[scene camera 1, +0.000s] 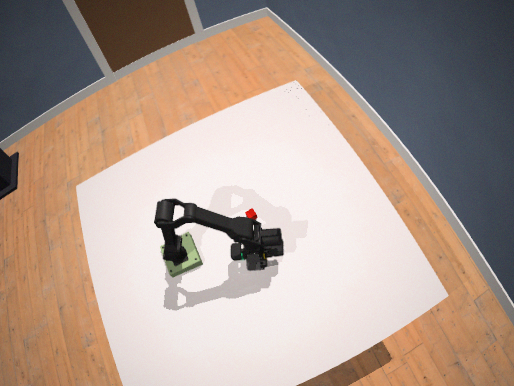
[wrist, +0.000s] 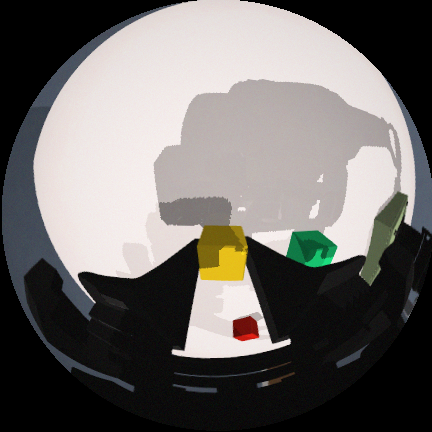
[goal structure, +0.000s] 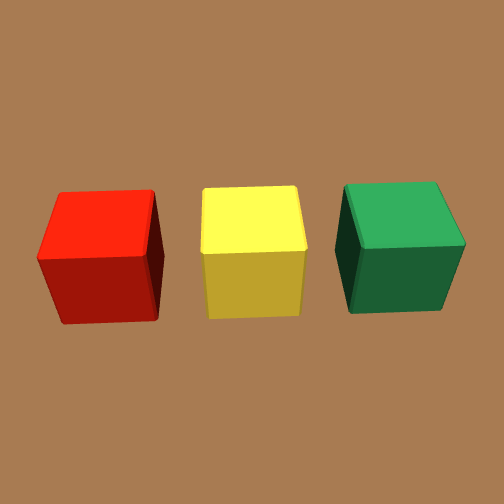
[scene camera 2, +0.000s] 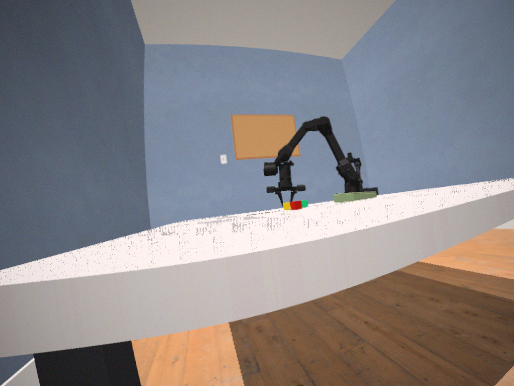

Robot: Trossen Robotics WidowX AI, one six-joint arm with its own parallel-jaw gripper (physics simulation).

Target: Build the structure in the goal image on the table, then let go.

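Places are measured from the arm's base along level axes (x ahead, y left, z up), in metres.
Pixels of known places: gripper, between the fingertips: (wrist: 220,242) (scene camera 2: 286,206); arm's base, origin of its link: (scene camera 1: 179,256) (wrist: 396,235) (scene camera 2: 352,193).
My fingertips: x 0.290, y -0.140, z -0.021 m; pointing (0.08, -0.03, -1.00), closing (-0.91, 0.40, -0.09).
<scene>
Ahead of a thing's pixels: the offset from my fingertips to its top centre. Level surfaces: height alone.
My gripper (scene camera 2: 287,202) (wrist: 220,242) points down at the table and is shut on a yellow cube @(dx +0.002, dy +0.007, dz +0.019 m) (scene camera 1: 264,255) (scene camera 2: 286,206) (wrist: 222,255), with a fingertip against each side of it. The cube is at table height. A green cube @(dx -0.070, dy +0.048, dz +0.019 m) (scene camera 1: 242,255) (scene camera 2: 305,204) (wrist: 311,247) lies apart from it, outside the fingers, on the side toward the arm's base; in the wrist view the right finger partly covers it. A red cube @(dx +0.036, dy +0.179, dz +0.019 m) (scene camera 1: 251,214) (scene camera 2: 296,205) (wrist: 245,328) lies on the table apart from both, beside the arm in scene camera 1.
The arm's light green base plate (scene camera 1: 194,260) (scene camera 2: 347,198) (wrist: 381,237) stands on the white table @(dz -0.014 m) (scene camera 1: 325,200) (scene camera 2: 200,250). The arm arches from it over to the cubes. Shadows of the arm fall around the gripper.
</scene>
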